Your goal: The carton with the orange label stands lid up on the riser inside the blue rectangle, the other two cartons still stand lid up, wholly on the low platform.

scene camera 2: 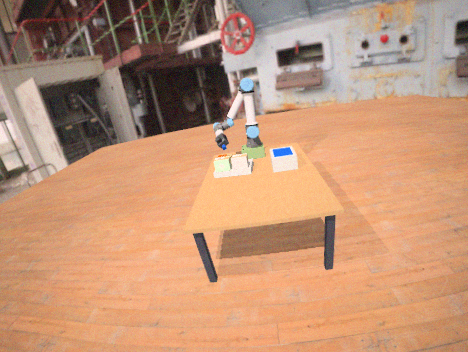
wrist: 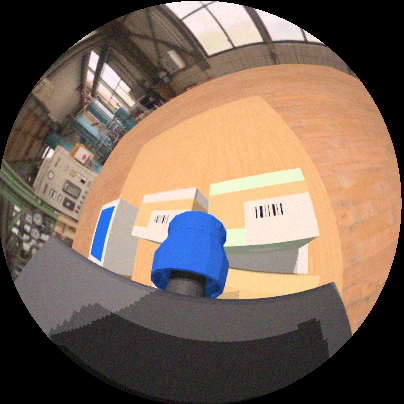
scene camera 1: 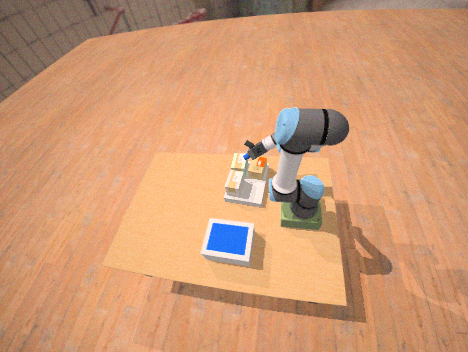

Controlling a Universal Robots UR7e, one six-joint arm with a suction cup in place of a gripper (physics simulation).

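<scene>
The carton with the orange label [scene camera 1: 257, 169] [scene camera 2: 221, 156] stands lid up on the low platform [scene camera 1: 244, 201] [scene camera 2: 234, 174]; in the wrist view part of its tan top [wrist: 275, 286] shows, its label hidden. A pale green carton [scene camera 1: 238, 163] [scene camera 2: 222, 165] [wrist: 225, 201] and a white carton [scene camera 1: 234, 182] [scene camera 2: 240, 161] [wrist: 170, 198] stand lid up on the platform. My blue suction cup [scene camera 1: 246, 156] [scene camera 2: 224, 147] [wrist: 196, 225] is off, with no carton on it, tilted above the cartons near the green and orange-labelled ones. The white riser [scene camera 1: 227, 258] [scene camera 2: 284, 163] [wrist: 122, 241] bears the blue rectangle [scene camera 1: 227, 239] [scene camera 2: 283, 151] [wrist: 103, 230].
The arm's green base [scene camera 1: 301, 220] [scene camera 2: 253, 151] stands on the wooden table [scene camera 1: 165, 225] [scene camera 2: 260, 200] [wrist: 220, 135], beside the platform and the riser. The riser stands apart from the platform, with bare table between them.
</scene>
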